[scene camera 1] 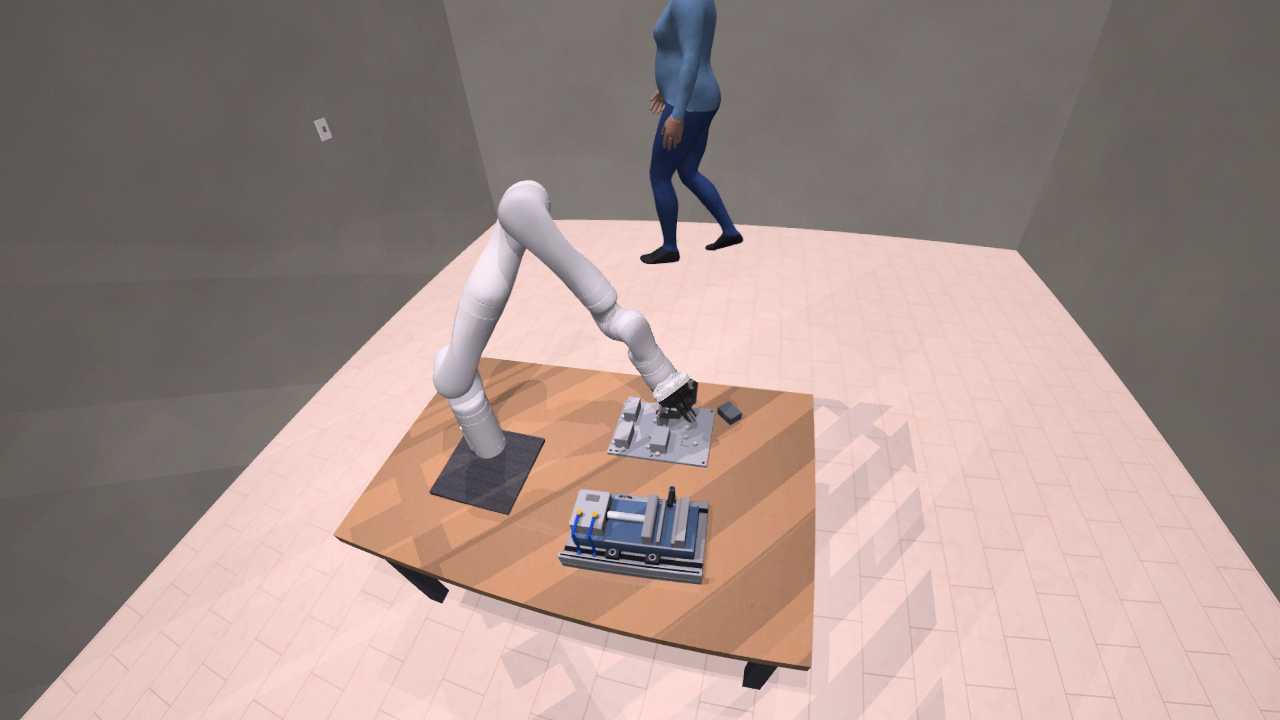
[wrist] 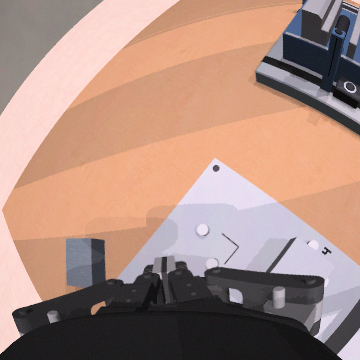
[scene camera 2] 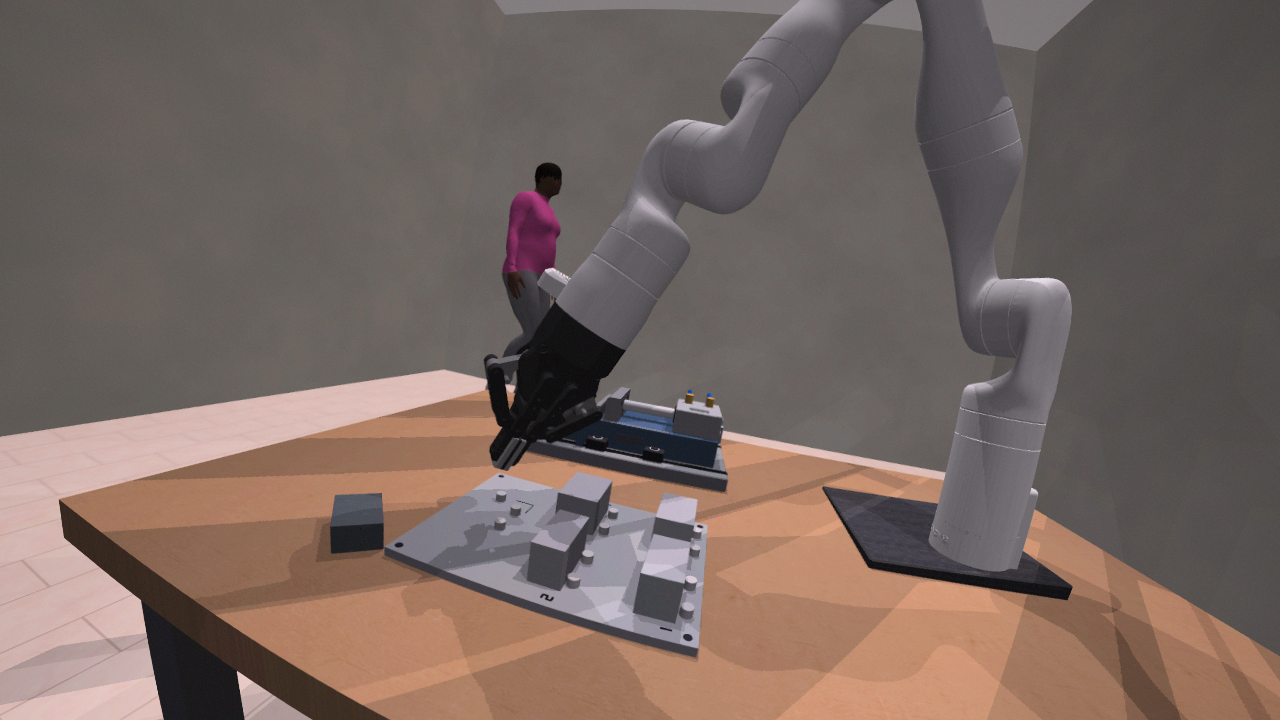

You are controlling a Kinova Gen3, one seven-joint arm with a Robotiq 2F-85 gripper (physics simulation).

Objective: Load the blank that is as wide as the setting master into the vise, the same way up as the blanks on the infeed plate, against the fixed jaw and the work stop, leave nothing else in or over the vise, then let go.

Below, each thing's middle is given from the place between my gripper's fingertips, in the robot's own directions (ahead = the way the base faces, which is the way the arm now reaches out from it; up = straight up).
I see the infeed plate (scene camera 2: 459, 543) 8 cm behind my hand, 1 cm to the right of it and 6 cm below it. Also, from my hand: work stop post (wrist: 326, 82) (23 cm to the right).
